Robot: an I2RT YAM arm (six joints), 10 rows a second.
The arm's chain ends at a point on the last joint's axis. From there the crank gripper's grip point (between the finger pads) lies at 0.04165 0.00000 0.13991 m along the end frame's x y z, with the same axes.
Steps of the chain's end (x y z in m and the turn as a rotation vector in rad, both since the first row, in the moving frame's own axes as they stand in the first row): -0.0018 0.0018 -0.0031 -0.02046 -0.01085 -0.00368; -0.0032 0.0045 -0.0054 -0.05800 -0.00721 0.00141; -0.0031 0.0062 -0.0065 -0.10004 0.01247 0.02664; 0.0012 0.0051 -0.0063 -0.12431 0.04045 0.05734; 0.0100 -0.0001 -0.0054 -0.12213 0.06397 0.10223; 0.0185 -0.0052 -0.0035 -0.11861 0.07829 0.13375; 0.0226 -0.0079 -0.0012 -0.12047 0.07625 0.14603; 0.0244 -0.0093 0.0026 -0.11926 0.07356 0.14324; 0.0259 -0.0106 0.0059 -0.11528 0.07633 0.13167
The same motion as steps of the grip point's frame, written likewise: -0.0033 0.0045 -0.0027 -0.02046 -0.01085 -0.00368; -0.0042 0.0127 -0.0053 -0.05800 -0.00721 0.00141; -0.0016 0.0213 -0.0078 -0.10004 0.01247 0.02664; 0.0062 0.0249 -0.0093 -0.12431 0.04045 0.05734; 0.0177 0.0214 -0.0096 -0.12213 0.06397 0.10223; 0.0278 0.0174 -0.0085 -0.11861 0.07829 0.13375; 0.0314 0.0155 -0.0061 -0.12047 0.07625 0.14603; 0.0329 0.0138 -0.0022 -0.11926 0.07356 0.14324; 0.0350 0.0114 0.0011 -0.11528 0.07633 0.13167
